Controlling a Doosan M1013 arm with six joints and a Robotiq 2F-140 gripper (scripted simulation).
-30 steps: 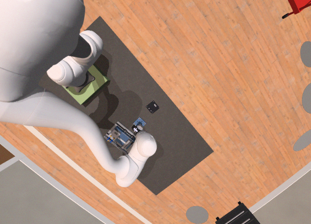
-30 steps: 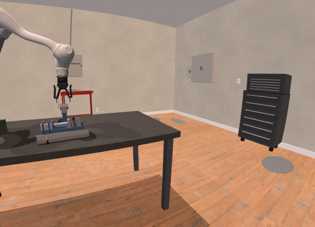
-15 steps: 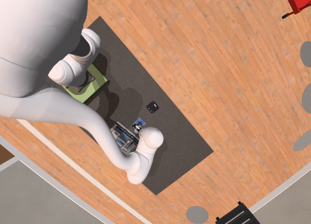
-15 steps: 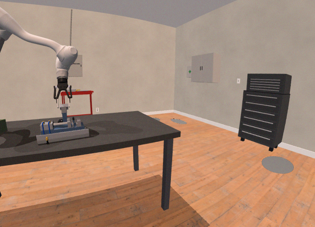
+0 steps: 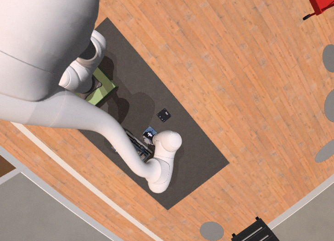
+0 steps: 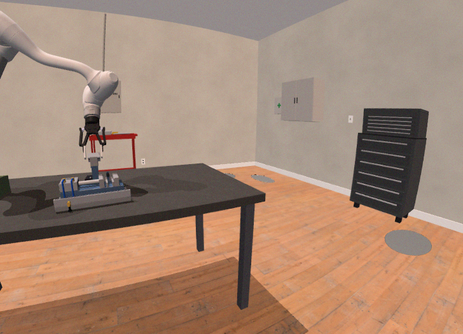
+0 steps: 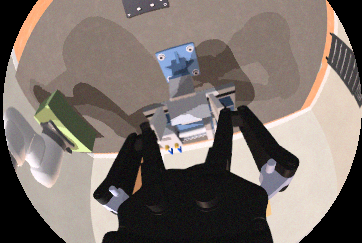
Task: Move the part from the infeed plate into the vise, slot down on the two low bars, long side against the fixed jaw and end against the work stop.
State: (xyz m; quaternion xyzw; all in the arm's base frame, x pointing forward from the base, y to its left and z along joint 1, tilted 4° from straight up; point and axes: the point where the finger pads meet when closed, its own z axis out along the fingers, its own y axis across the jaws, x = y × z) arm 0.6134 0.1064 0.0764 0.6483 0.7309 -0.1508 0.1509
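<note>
Now: the part 20 mm to the right of my hand and 20 mm below it. From my hand the other things lie so: black infeed plate 40 mm behind, 180 mm to the left, 170 mm below.
</note>
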